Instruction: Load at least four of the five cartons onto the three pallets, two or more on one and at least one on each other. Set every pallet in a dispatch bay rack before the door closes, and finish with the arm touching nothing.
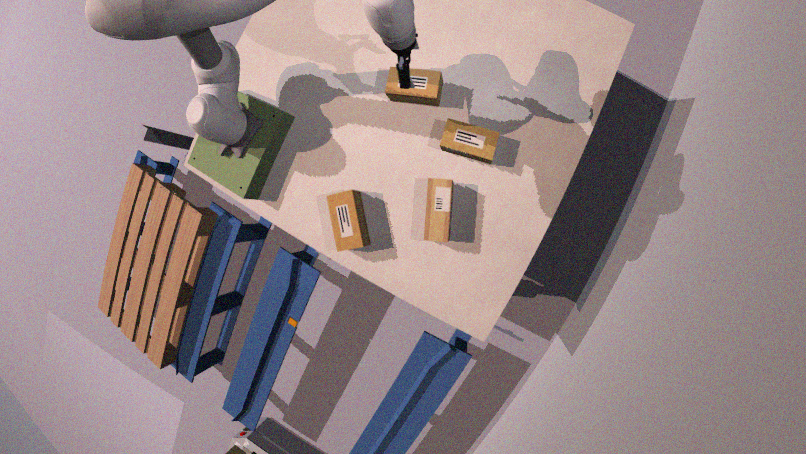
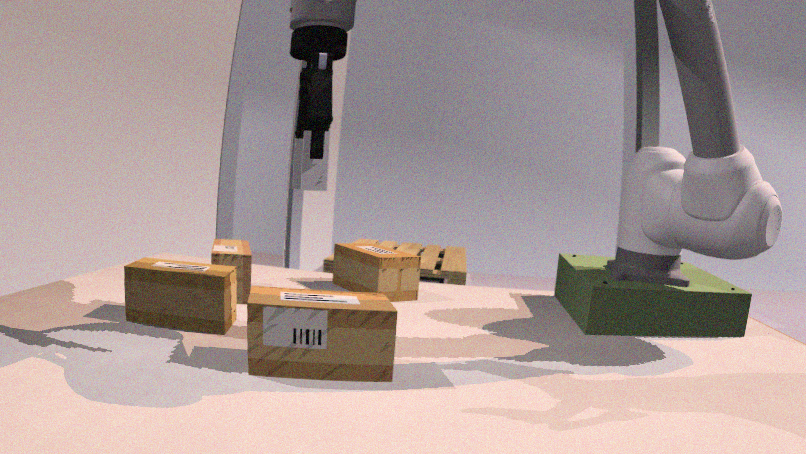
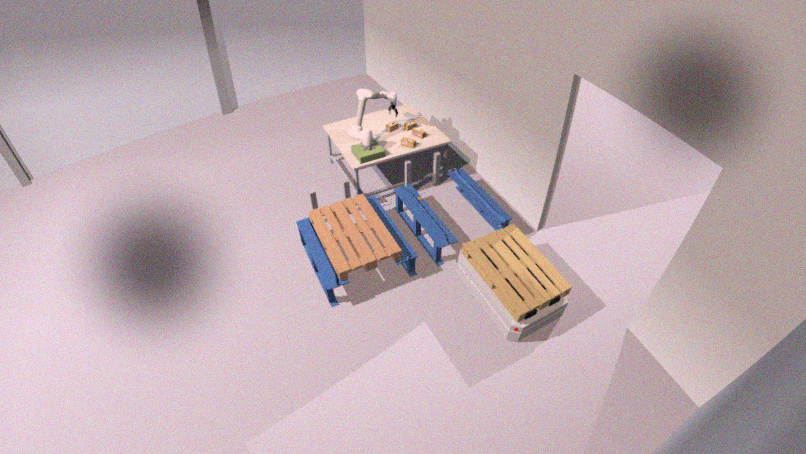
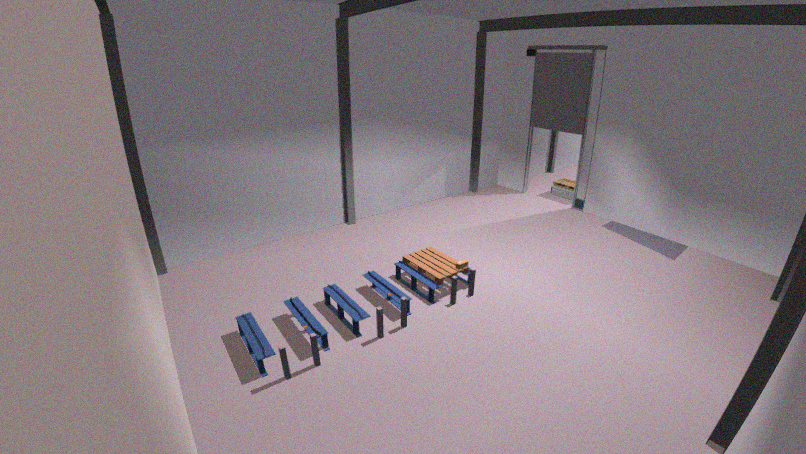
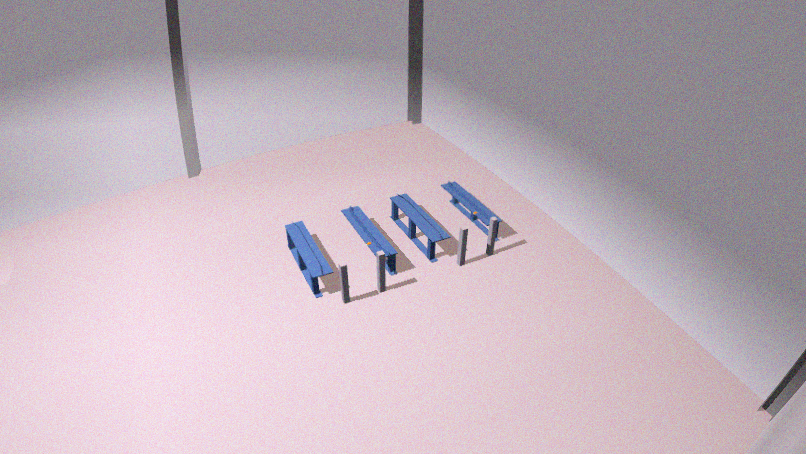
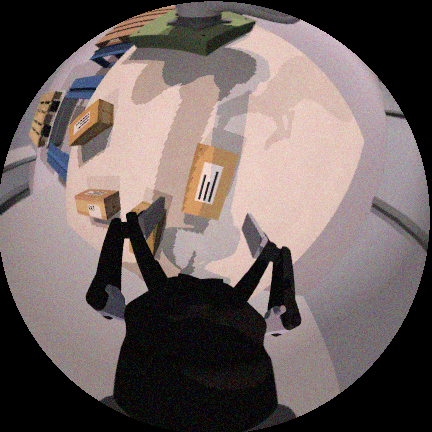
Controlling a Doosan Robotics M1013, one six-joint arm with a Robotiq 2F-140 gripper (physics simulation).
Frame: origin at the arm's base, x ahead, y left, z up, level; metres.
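Seen in the pictures: gripper, between the fingertips: [image 1: 412, 67] [image 2: 307, 189] [image 3: 393, 116] [image 6: 204, 213]; arm's base, origin of its link: [image 1: 239, 129] [image 2: 646, 275] [image 3: 368, 146].
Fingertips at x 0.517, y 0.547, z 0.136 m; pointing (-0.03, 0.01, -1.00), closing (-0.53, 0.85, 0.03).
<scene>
Offsets run from my fingertips to a thing's middle.
My gripper [image 1: 404, 84] [image 2: 311, 174] [image 6: 204, 213] is open and empty, pointing down high above a carton @[dx -0.020, dy -0.009, dz -0.185 m] [image 1: 429, 90] [image 2: 360, 344] [image 6: 227, 167]. Three more cartons stand on the table: one @[dx +0.263, dy -0.058, dz -0.187 m] [image 1: 469, 147] [image 2: 180, 296] beside it, one @[dx +0.326, dy -0.313, dz -0.186 m] [image 1: 444, 228] [image 2: 241, 276] farther off, and one @[dx +0.092, dy -0.546, dz -0.187 m] [image 1: 355, 225] [image 2: 397, 279] nearer the green base. A fifth carton [image 4: 461, 265] sits at the edge of a pallet [image 4: 431, 260] in a dispatch rack. A bare pallet [image 1: 143, 248] [image 3: 355, 234] rests in the rack near the table. Another bare pallet [image 3: 516, 270] [image 4: 564, 182] lies on the mobile robot.
The mobile robot [image 3: 490, 301] [image 4: 562, 192] stands on the floor outside the blue rack beams [image 3: 425, 217]. The door panel [image 4: 561, 93] hangs partway down its opening. Blue racks [image 5: 307, 250] in the store hold no pallet. My arm's green base [image 1: 267, 140] [image 2: 665, 310] stands on the table.
</scene>
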